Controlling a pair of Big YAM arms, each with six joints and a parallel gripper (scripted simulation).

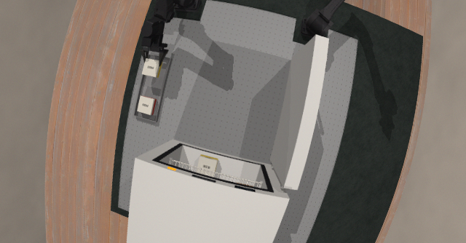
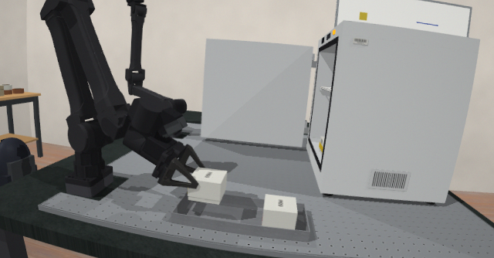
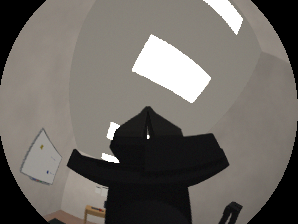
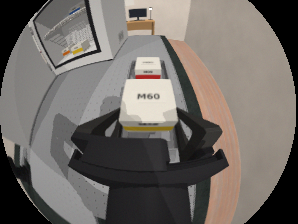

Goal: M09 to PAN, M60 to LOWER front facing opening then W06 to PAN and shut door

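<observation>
The white cryo box lies 2 cm ahead of my right hand and 1 cm below it. Round my right hand: freezer door (8 cm ahead, 65 cm to the left, 18 cm above); grey pan (11 cm ahead, 8 cm below).
</observation>
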